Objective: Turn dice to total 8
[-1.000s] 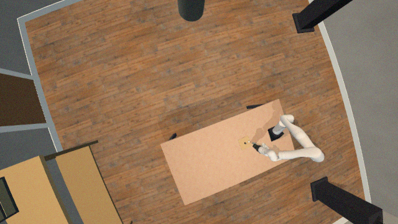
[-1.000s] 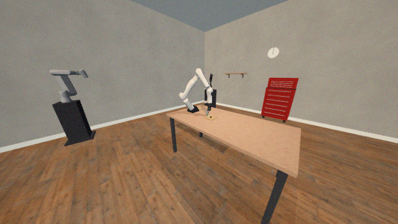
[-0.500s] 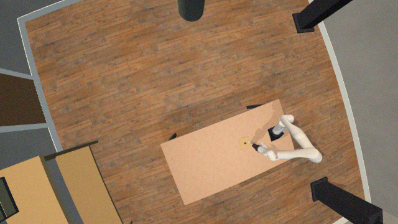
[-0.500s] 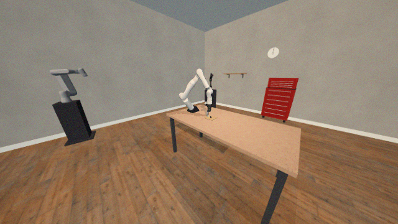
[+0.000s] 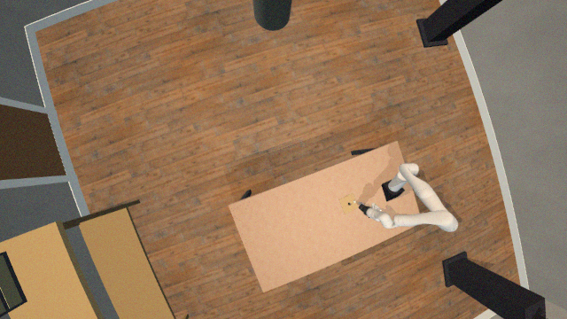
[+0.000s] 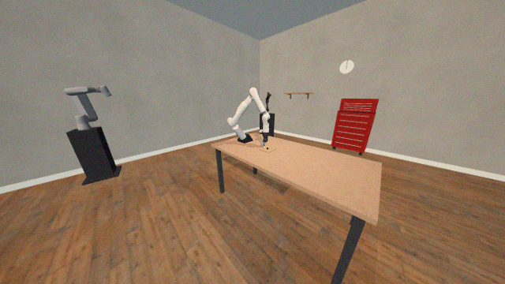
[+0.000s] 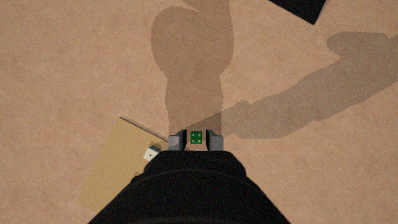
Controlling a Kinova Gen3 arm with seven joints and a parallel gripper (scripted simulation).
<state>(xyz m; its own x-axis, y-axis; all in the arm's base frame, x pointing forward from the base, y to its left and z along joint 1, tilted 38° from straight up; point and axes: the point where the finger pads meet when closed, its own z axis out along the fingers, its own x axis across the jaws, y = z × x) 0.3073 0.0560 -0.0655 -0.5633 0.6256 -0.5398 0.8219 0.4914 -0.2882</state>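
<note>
Right now my hand is 10 mm above the green die. Also, from my hand: black die 100 mm ahead, 30 mm to the right, 10 mm below; tan mat 100 mm ahead, 30 mm to the right, 20 mm below; white die 50 mm ahead, 40 mm to the right, 10 mm below.
</note>
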